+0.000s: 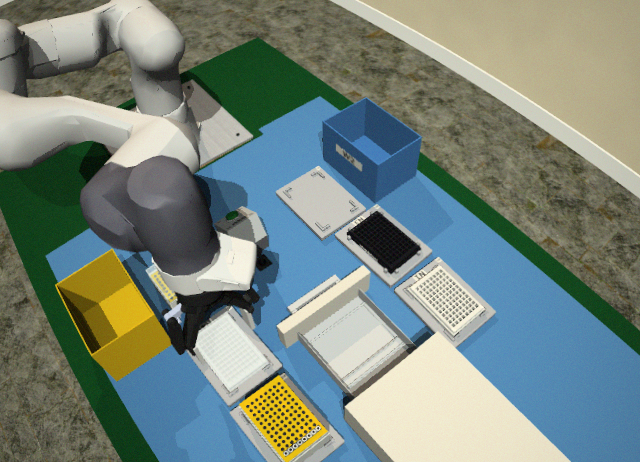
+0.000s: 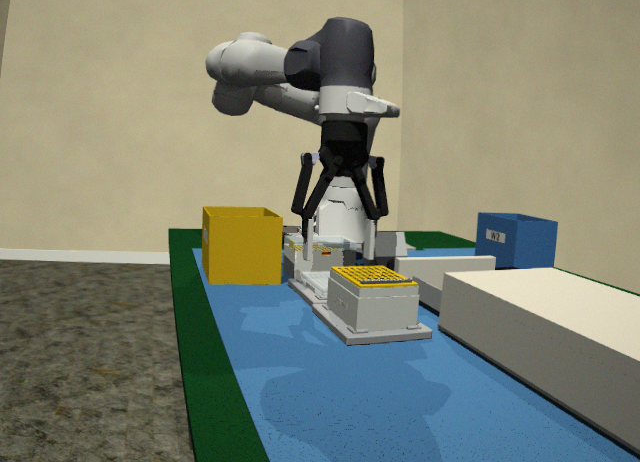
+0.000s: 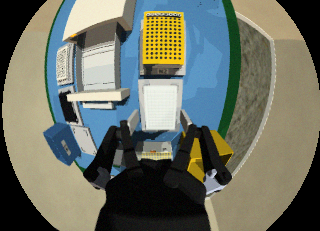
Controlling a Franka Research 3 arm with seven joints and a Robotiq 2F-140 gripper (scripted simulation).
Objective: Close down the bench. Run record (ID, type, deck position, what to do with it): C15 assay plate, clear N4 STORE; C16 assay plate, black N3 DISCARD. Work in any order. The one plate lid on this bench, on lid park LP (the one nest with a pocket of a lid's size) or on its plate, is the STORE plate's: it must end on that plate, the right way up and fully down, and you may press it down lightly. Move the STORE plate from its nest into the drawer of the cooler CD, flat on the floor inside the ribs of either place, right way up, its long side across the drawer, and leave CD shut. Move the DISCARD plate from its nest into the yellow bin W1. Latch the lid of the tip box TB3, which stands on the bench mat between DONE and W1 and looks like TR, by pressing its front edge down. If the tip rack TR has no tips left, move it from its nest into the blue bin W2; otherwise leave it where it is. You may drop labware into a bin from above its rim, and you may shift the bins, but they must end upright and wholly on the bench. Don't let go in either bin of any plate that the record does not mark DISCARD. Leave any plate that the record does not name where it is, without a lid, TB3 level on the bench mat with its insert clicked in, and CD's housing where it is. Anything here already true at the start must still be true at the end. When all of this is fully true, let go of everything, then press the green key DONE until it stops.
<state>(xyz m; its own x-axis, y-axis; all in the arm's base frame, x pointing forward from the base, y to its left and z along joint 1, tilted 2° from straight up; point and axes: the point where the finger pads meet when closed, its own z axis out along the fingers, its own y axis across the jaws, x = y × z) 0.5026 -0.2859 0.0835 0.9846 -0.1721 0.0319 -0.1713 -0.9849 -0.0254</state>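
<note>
My gripper is now 60 mm above the plate lid. From my hand the other things lie so: nest N4: 80 mm below; then tip rack TR: 160 mm ahead, 40 mm to the right, 30 mm below; then tip box TB3: 170 mm behind, 50 mm to the left, 40 mm below.
</note>
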